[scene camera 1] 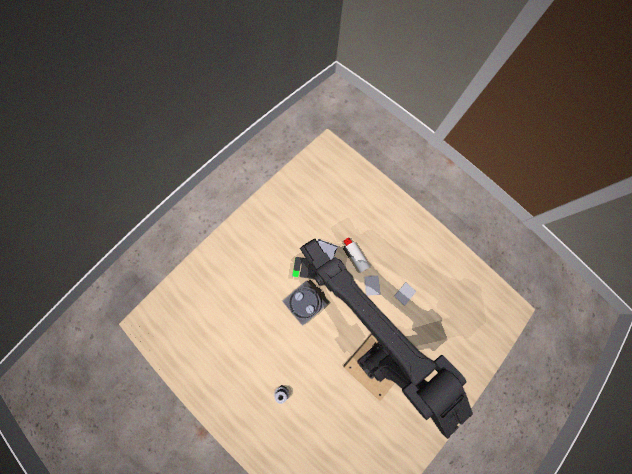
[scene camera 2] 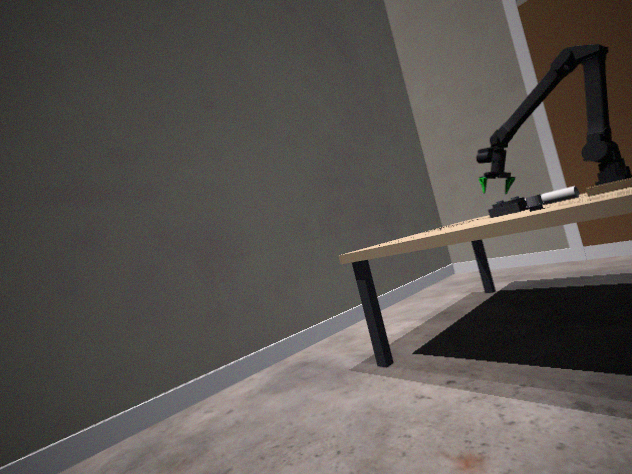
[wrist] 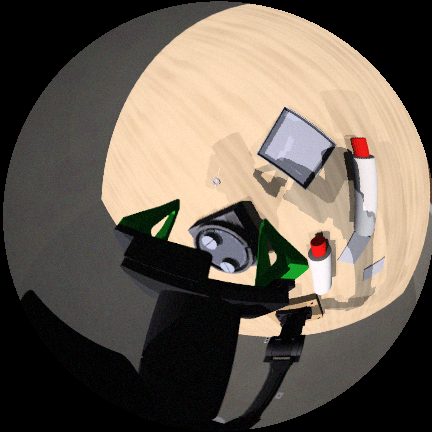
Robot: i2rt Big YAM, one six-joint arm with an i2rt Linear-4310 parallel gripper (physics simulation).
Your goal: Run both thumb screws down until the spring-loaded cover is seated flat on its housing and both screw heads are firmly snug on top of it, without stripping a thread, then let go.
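Seen in the pictures: gripper, fingertip midpoint: [scene camera 1: 307,269] [scene camera 2: 495,193] [wrist: 220,212]; arm's base, origin of the base link: [scene camera 1: 374,359] [scene camera 2: 615,182] [wrist: 294,313].
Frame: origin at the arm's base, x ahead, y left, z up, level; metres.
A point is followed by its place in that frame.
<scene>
The dark square housing [scene camera 1: 303,320] @(z 0.014, x 0.292, y 0.125 m) [scene camera 2: 507,206] @(z 0.007, x 0.319, y 0.143 m) [wrist: 252,212] stands on the table. Its round grey cover [scene camera 1: 304,304] @(z 0.026, x 0.339, y 0.085 m) [wrist: 232,248] @(z 0.026, x 0.345, y 0.054 m) carries two pale slotted screw heads. One screw head [scene camera 1: 298,296] @(z 0.039, x 0.377, y 0.084 m) [wrist: 209,243] @(z 0.039, x 0.373, y 0.083 m) and the other screw head [scene camera 1: 309,309] @(z 0.040, x 0.312, y 0.081 m) [wrist: 227,266] @(z 0.040, x 0.314, y 0.077 m) lie on opposite sides of the cover. Whether the cover is flat or the heads touch it, I cannot tell. My gripper [scene camera 2: 495,192] @(z 0.081, x 0.434, y -0.004 m) [wrist: 220,212] @(z 0.081, x 0.434, y -0.004 m) is wide open and empty, with green fingers, pointing down above the housing's level. In the wrist view the housing shows between and beyond the fingers; in scene camera 1 the arm hides one finger.
A shallow grey tray [scene camera 1: 326,248] @(z -0.025, x 0.467, y -0.129 m) [wrist: 296,142] @(z -0.025, x 0.463, y -0.112 m) lies near the housing. A white tube with a red end [scene camera 1: 357,257] @(z 0.023, x 0.355, y -0.197 m) [wrist: 365,192] @(z 0.020, x 0.372, y -0.192 m) lies beyond it. The wrist view shows another red-ended tube [wrist: 321,272] @(z 0.024, x 0.240, y -0.095 m) and a small ring [wrist: 216,181] @(z -0.024, x 0.459, y 0.044 m). A small round part [scene camera 1: 281,394] @(z 0.024, x 0.126, y 0.354 m) stands apart.
</scene>
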